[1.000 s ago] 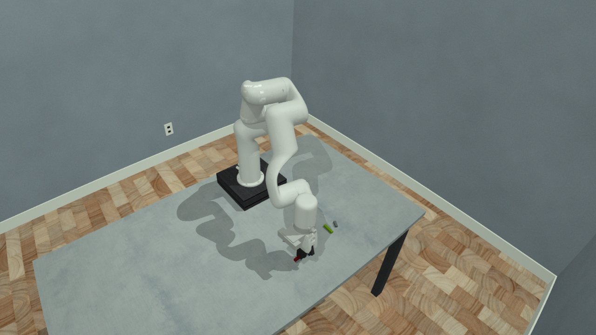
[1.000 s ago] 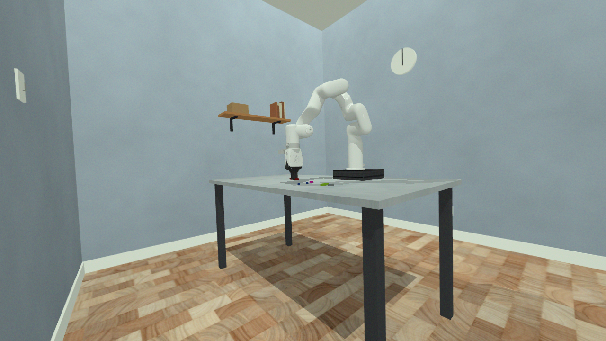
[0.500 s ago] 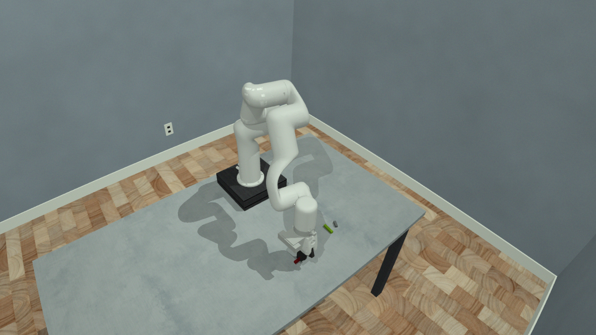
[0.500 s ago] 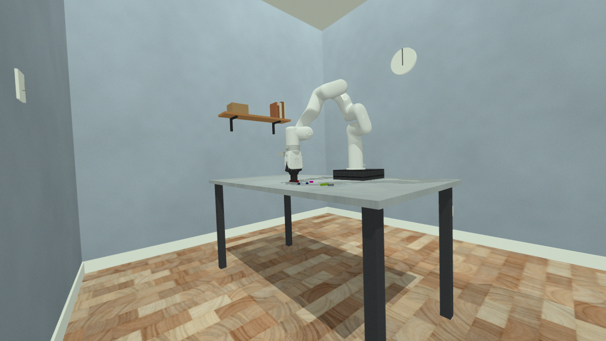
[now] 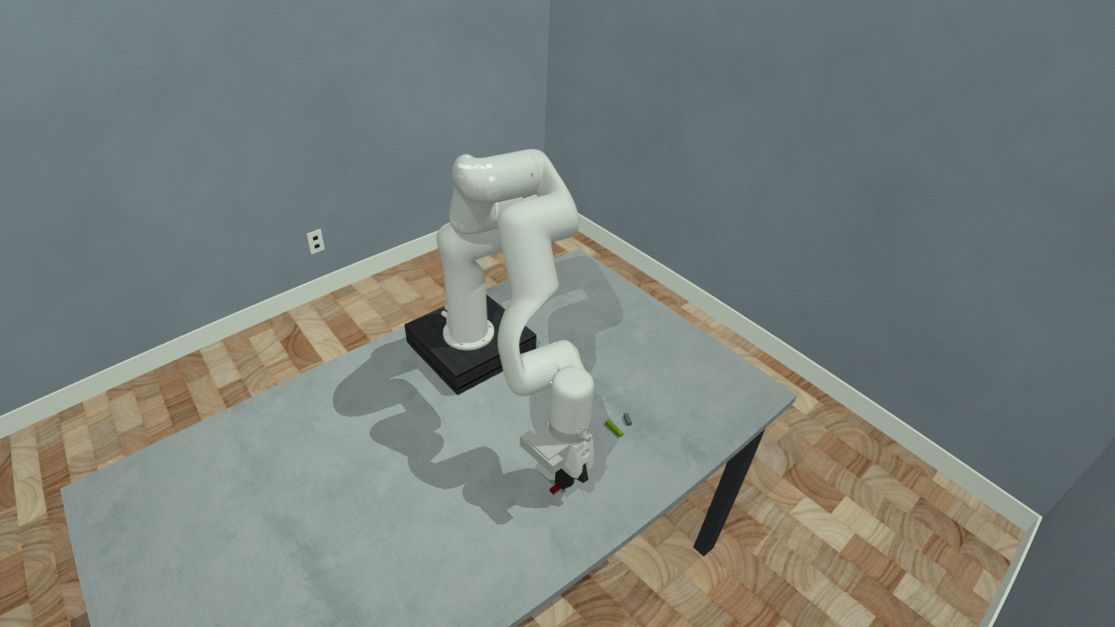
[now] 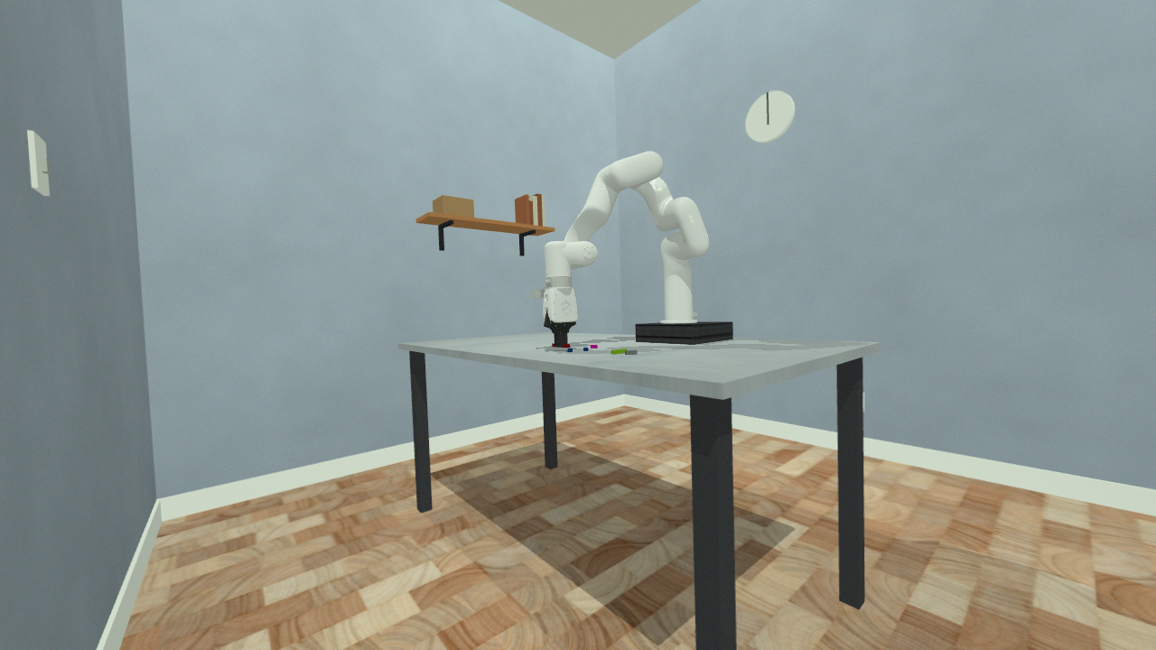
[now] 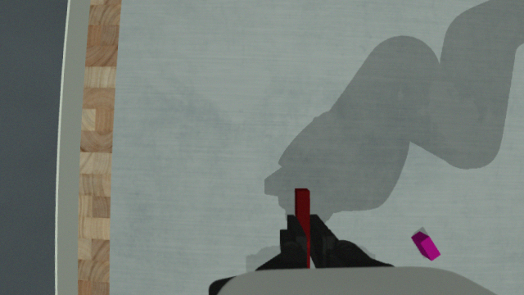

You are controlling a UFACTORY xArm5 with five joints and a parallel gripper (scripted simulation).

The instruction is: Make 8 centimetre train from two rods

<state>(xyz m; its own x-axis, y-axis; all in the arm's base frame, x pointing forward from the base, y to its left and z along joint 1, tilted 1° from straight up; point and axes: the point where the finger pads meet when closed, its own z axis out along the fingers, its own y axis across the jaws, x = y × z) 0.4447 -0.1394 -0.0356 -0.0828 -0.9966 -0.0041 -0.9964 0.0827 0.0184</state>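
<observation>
Right now the red rod is 2 cm below my hand. Also, from my hand: lime rod 2 cm behind, 20 cm to the left, 3 cm below; magenta rod 11 cm behind, 3 cm to the left, 3 cm below; grey rod 2 cm behind, 24 cm to the left, 3 cm below.
</observation>
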